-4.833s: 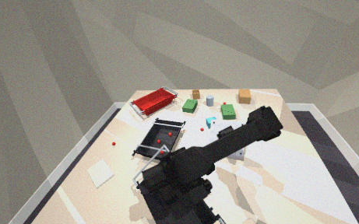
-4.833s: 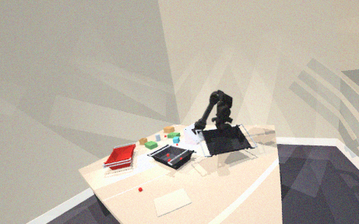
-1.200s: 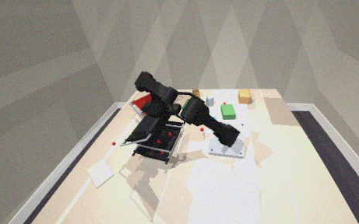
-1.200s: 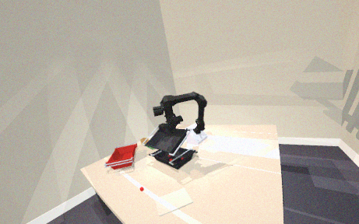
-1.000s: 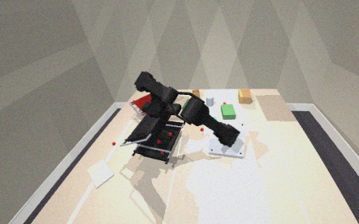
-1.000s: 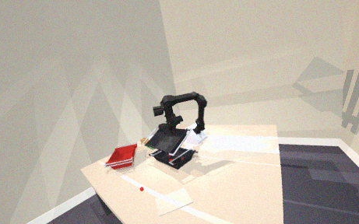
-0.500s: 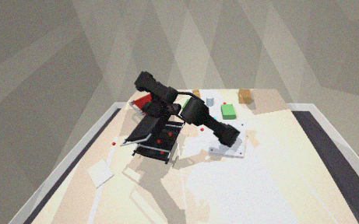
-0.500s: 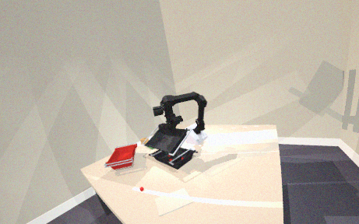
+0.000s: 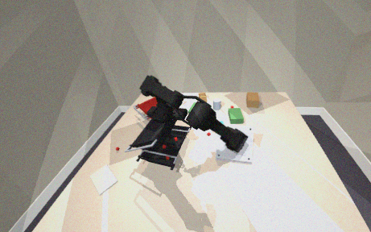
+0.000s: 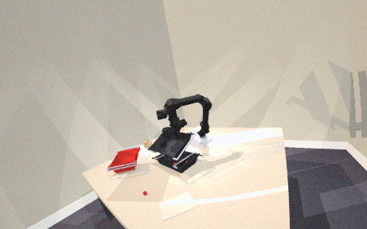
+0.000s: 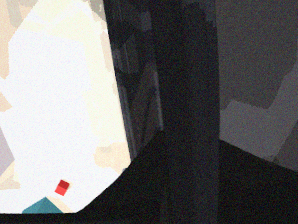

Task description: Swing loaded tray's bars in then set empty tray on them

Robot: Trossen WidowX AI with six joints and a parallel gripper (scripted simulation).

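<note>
The black tray is 8 cm ahead of my gripper tip and 1 cm below it. The rest, counted from my gripper tip: grey cylinder 14 cm behind, 44 cm to the right, 14 cm below; white sheet 30 cm ahead, 29 cm to the left, 17 cm below.
</note>
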